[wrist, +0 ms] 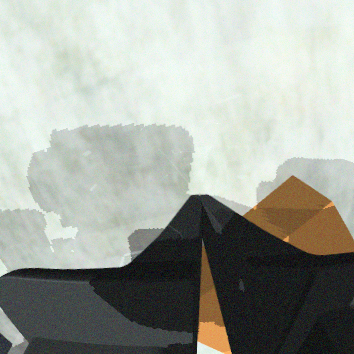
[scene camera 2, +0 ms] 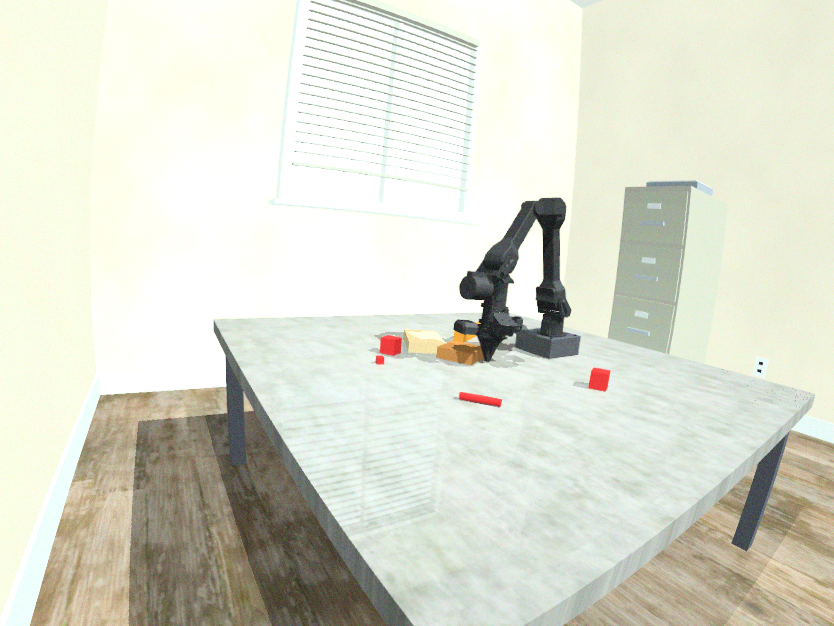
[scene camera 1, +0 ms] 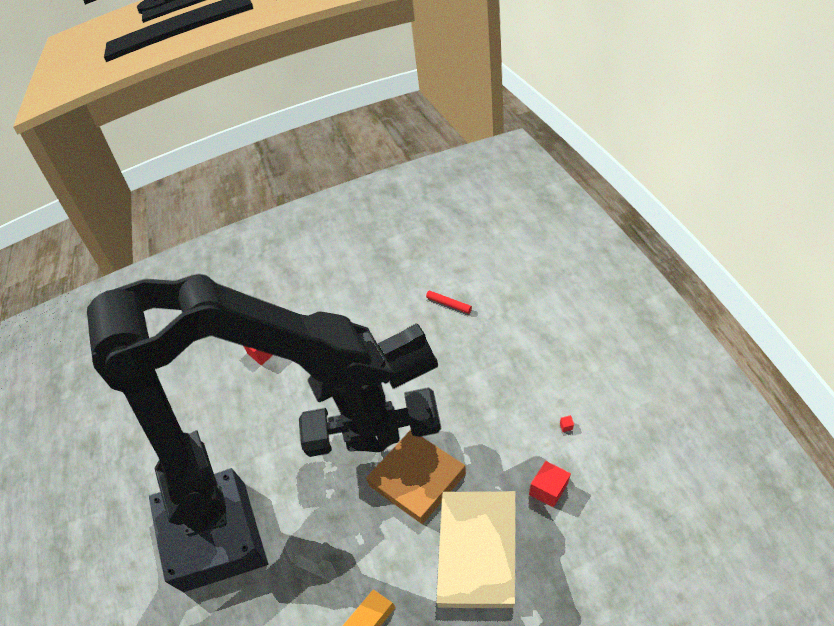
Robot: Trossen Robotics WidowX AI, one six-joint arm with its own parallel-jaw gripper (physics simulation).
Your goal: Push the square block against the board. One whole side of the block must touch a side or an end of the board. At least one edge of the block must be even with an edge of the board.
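Places are measured from the arm's base along level axes (x ahead, y left, z up), in millimetres.
Where they show: gripper, fingertip midpoint: (wrist: pixel 198 202) (scene camera 2: pixel 487 361) (scene camera 1: pixel 380 449); arm's base at its link origin: (scene camera 2: pixel 551 334) (scene camera 1: pixel 202 509).
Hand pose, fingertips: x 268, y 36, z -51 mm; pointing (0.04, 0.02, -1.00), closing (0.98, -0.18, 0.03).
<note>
Things, the pixels of their centre, and the offset from my fingertips. "*": a spot on its surface instead.
- square block at the middle of its body: (wrist: pixel 275 290) (scene camera 1: pixel 416 476) (scene camera 2: pixel 461 352) 10 mm up, 34 mm ahead, 66 mm right
- board at the middle of its body: (scene camera 1: pixel 477 549) (scene camera 2: pixel 423 340) 10 mm up, 73 mm ahead, 200 mm right
- tiny red cube at the middle of its body: (scene camera 1: pixel 566 423) (scene camera 2: pixel 379 360) 3 mm up, 266 mm ahead, 70 mm right
- red rod at the middle of its body: (scene camera 1: pixel 448 302) (scene camera 2: pixel 480 399) 2 mm up, 190 mm ahead, 220 mm left
- orange block at a spot on its surface: (scene camera 1: pixel 370 609) * 26 mm up, 84 mm back, 235 mm right
The square block (scene camera 1: pixel 437 471) (scene camera 2: pixel 458 353) (wrist: pixel 292 192) is orange-brown and lies flat, turned at an angle to the board. The board (scene camera 1: pixel 471 559) (scene camera 2: pixel 423 341) is a thick cream rectangle. In scene camera 1, the board's upper left corner meets or nearly meets the middle of the block's lower right side; no whole side of the block lies along the board. My gripper (scene camera 1: pixel 377 447) (scene camera 2: pixel 489 359) (wrist: pixel 198 202) is shut and empty, low by the block's upper left side. Contact with the block cannot be made out. The fingers hide part of the block in the wrist view.
A red cube (scene camera 1: pixel 549 483) (scene camera 2: pixel 390 345) stands right of the board, with a tiny red cube (scene camera 1: pixel 566 423) (scene camera 2: pixel 379 360) beyond. A red rod (scene camera 1: pixel 448 302) (scene camera 2: pixel 480 399) lies farther off. Another red cube (scene camera 1: pixel 258 355) (scene camera 2: pixel 598 379) is partly behind the arm. An orange block (scene camera 1: pixel 370 609) lies near the board.
</note>
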